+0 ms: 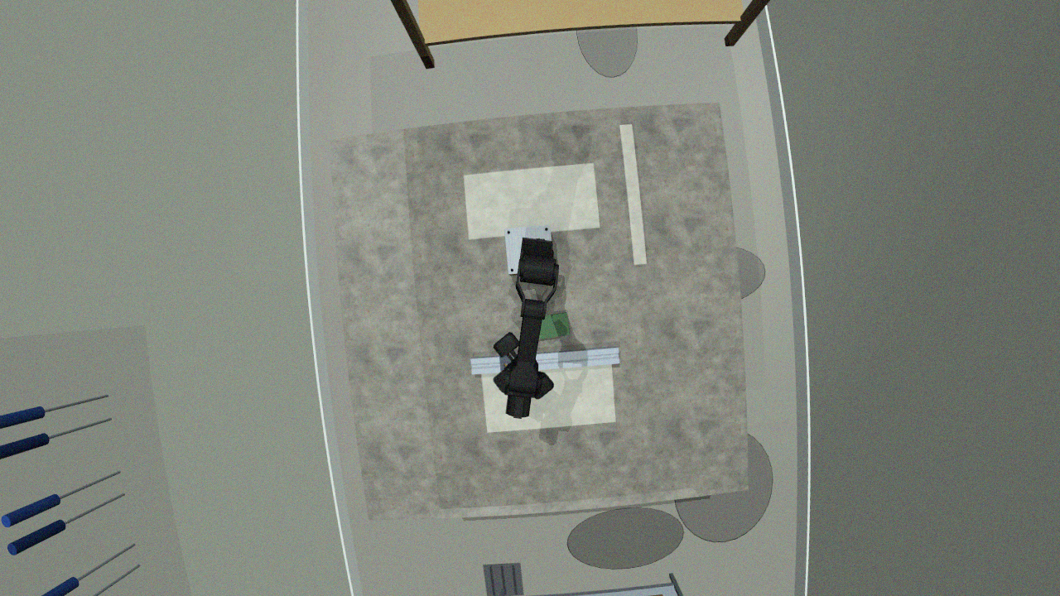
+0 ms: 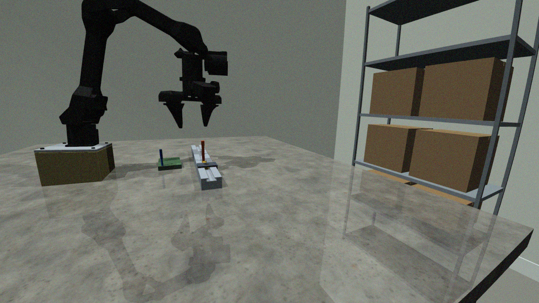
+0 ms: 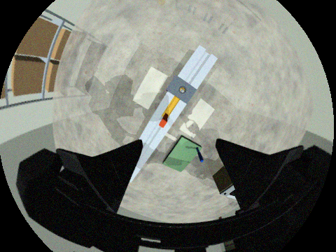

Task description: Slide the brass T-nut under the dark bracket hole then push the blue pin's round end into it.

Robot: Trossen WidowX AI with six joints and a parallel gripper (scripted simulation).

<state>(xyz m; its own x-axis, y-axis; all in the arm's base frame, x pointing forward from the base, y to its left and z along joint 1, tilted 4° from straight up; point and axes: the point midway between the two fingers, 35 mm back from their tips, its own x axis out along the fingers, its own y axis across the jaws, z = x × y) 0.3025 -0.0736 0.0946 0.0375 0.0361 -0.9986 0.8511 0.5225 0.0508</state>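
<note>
Right now the blue pin is 100 mm behind my gripper tip, 40 mm to the left of it and 110 mm below it. The rest, counted from my gripper tip: green tray 90 mm behind, 60 mm to the left, 130 mm below.
</note>
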